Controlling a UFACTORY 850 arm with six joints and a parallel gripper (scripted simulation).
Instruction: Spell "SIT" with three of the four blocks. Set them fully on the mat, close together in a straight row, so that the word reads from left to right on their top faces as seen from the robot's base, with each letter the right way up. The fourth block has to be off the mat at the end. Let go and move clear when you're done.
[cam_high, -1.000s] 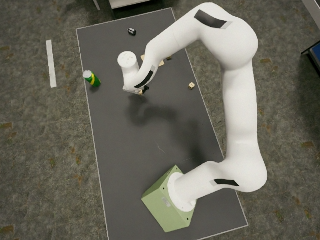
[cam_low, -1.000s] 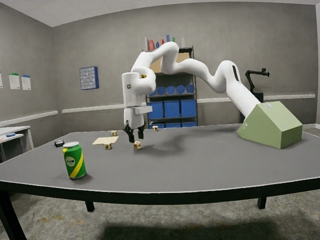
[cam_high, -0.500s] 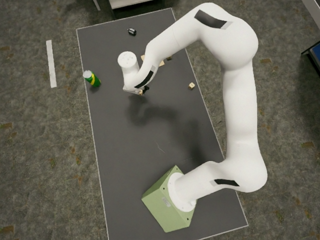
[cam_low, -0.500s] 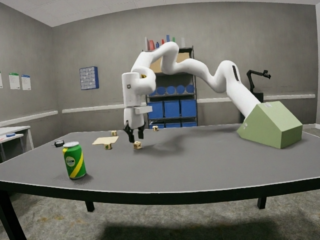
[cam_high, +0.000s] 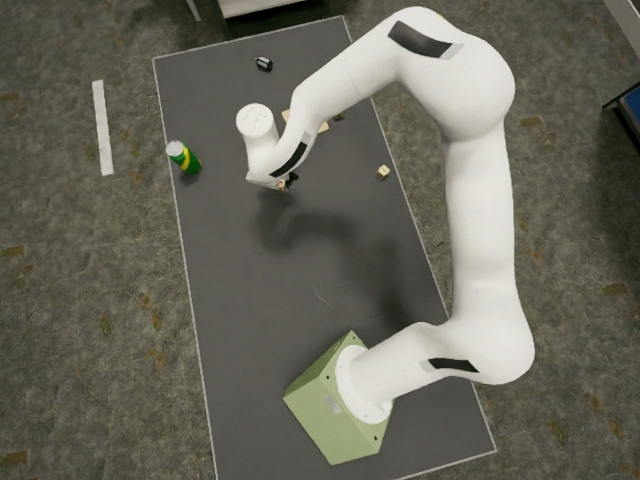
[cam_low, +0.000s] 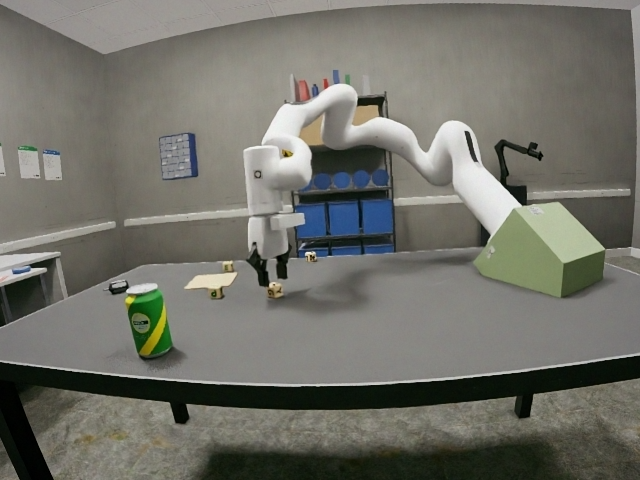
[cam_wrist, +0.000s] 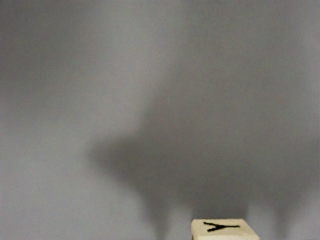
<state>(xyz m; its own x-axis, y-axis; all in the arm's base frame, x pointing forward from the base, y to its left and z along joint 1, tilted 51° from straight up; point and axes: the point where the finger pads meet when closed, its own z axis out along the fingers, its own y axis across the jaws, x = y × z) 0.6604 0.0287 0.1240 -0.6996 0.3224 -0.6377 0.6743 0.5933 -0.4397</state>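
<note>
Right now my hand is 190 mm short of the tan mat, 210 mm to the left of it and 50 mm above it. Round my hand: small black object: 500 mm ahead, 180 mm to the right, 40 mm below; yellow can: 230 mm ahead, 250 mm to the left, 10 mm above.
</note>
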